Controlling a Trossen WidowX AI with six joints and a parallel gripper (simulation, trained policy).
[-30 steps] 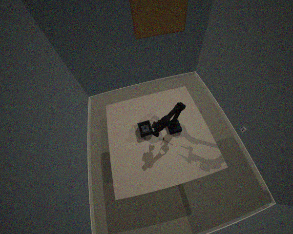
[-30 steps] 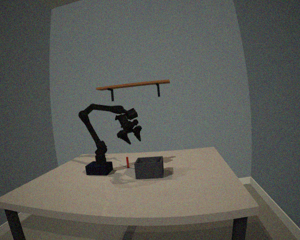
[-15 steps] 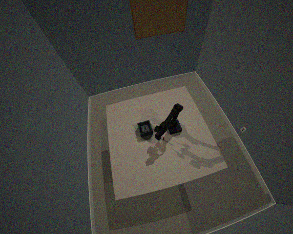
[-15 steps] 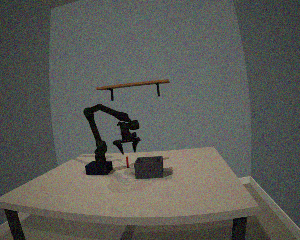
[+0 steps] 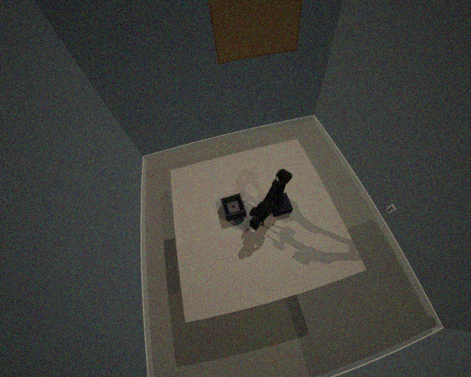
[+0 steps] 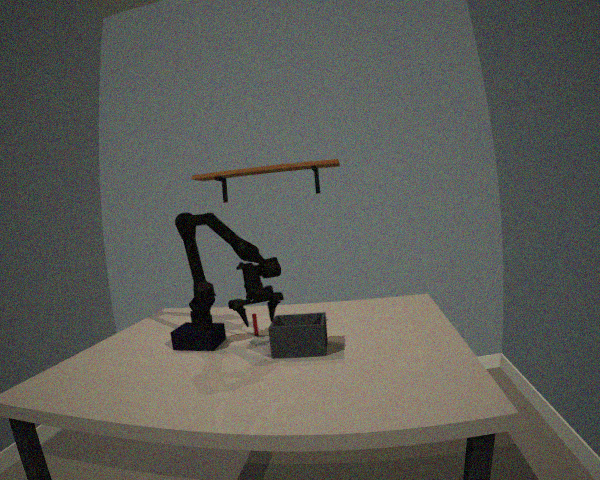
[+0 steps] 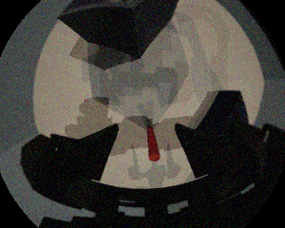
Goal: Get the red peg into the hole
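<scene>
The red peg is 2 cm behind my gripper tip, 1 cm to the left of it and 1 cm below it. Also, from my gripper tip: plate 18 cm ahead, 15 cm to the right; box 18 cm ahead, 15 cm to the right, 2 cm below.
</scene>
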